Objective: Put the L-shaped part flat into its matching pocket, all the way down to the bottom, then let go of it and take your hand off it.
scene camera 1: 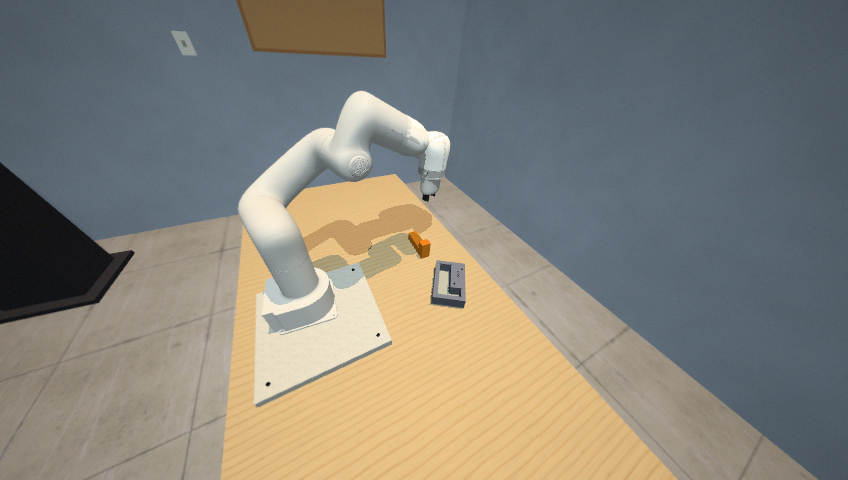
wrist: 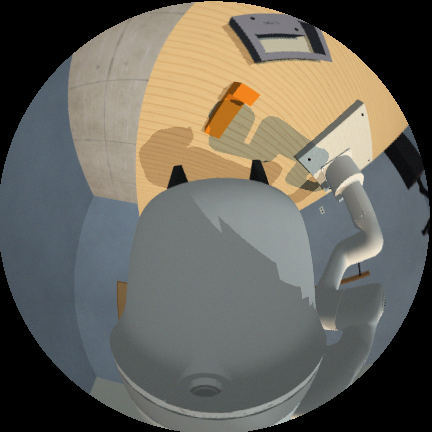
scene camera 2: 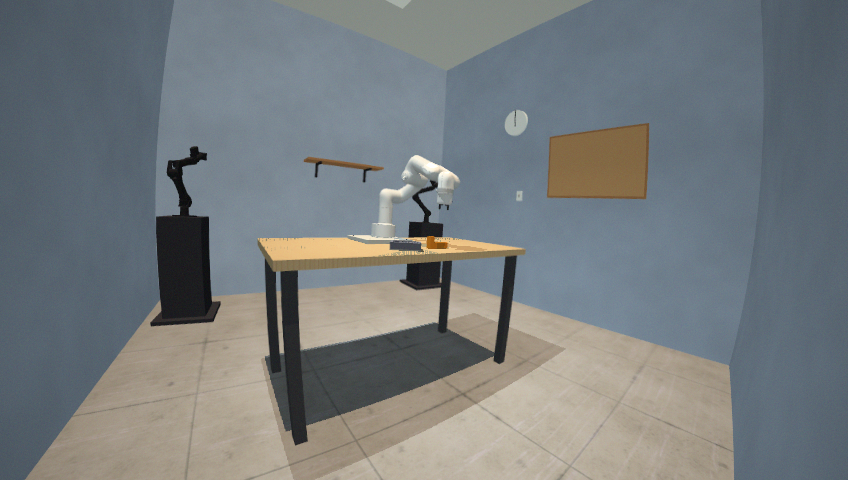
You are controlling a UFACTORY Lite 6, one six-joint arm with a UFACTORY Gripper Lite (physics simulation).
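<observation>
The orange L-shaped part rests on the table with its long arm along the top and its short arm pointing up, at the end nearer the pocket block. The dark grey block lies beside it, apart from it. Its L-shaped pocket is open on top, is empty and shows a pale bottom. My gripper is open and empty, pointing down high above the table, beyond the part as seen from scene camera 1.
The table carries the arm's pale base plate, to the side of the part and the block. The table's long edge runs close by the block. Black pedestals with dark arms stand away from the table.
</observation>
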